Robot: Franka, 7 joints.
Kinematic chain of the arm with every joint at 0, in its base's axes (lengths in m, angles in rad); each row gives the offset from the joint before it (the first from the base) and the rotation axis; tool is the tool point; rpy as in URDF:
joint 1: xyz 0 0 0.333 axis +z
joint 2: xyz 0 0 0 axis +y
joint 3: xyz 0 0 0.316 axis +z
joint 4: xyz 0.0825 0 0 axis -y
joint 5: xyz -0.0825 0 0.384 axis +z
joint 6: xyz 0 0 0 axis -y
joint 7: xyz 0.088 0 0 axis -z
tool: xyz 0 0 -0.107 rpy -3.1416 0 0
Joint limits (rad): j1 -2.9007..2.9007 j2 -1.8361..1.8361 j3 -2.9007..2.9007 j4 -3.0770..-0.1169 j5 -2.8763..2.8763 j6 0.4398..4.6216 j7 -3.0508..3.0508
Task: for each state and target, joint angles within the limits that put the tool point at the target. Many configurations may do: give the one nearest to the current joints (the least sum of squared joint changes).
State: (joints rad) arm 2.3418 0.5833 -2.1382 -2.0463 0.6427 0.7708 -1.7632
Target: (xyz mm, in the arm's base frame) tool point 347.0 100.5 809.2
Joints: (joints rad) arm 2.1943 0.5739 -2.5629 -1.4705 0.6978 1.0344 -1.7632
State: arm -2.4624 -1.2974 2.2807 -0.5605 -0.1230 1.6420 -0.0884
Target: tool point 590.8 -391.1 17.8
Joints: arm -2.9007 -1.8361 1.9090 -1.2123 -0.1503 2.2246 -0.0884
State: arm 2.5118 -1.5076 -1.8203 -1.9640 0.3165 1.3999 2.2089
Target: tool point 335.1 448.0 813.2
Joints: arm 2.9007 -0.8368 -1.2413 -1.2624 0.4539 1.8945 2.2089
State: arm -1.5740 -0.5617 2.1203 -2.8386 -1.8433 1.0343 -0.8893
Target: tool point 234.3 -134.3 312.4
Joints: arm -1.7455 -0.6374 1.8804 -3.0532 -1.7427 0.9835 -0.8893
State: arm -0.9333 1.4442 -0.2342 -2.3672 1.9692 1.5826 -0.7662
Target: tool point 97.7 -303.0 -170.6
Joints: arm -0.9692 1.3500 -0.3273 -2.1004 2.0341 1.6008 -0.7662
